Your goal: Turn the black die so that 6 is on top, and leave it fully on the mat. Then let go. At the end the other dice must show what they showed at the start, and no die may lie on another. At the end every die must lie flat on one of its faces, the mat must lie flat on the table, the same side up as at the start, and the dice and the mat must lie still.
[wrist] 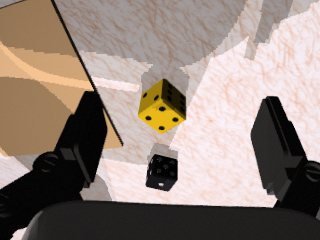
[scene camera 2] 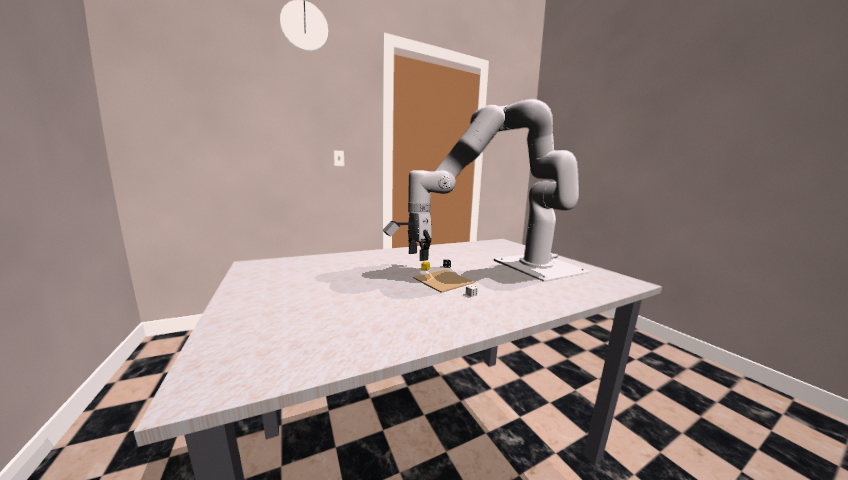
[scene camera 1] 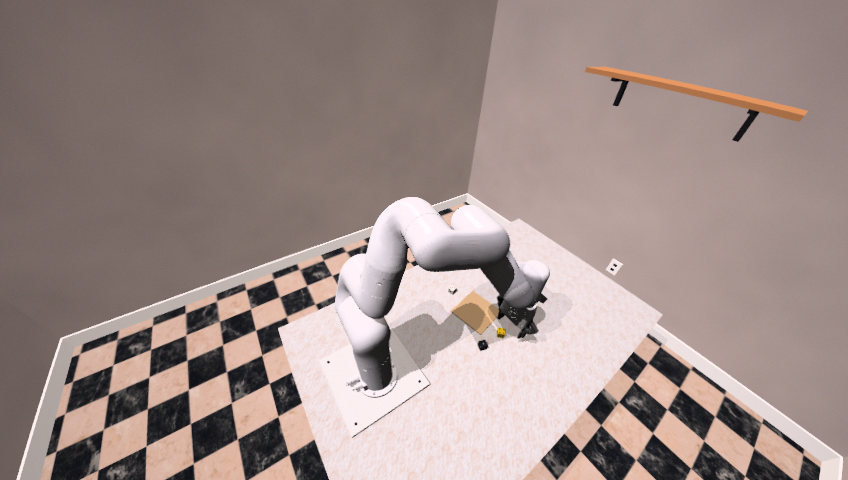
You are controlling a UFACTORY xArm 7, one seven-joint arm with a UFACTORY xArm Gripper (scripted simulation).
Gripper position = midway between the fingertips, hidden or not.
Observation:
In view: my gripper (scene camera 2: 418,257), a tan mat (scene camera 1: 478,313), a yellow die (wrist: 163,106) and a black die (wrist: 162,172).
The tan mat also shows in the wrist view (wrist: 50,77) and in scene camera 2 (scene camera 2: 444,280). My gripper shows as well in the wrist view (wrist: 179,112) and in scene camera 1 (scene camera 1: 510,326).

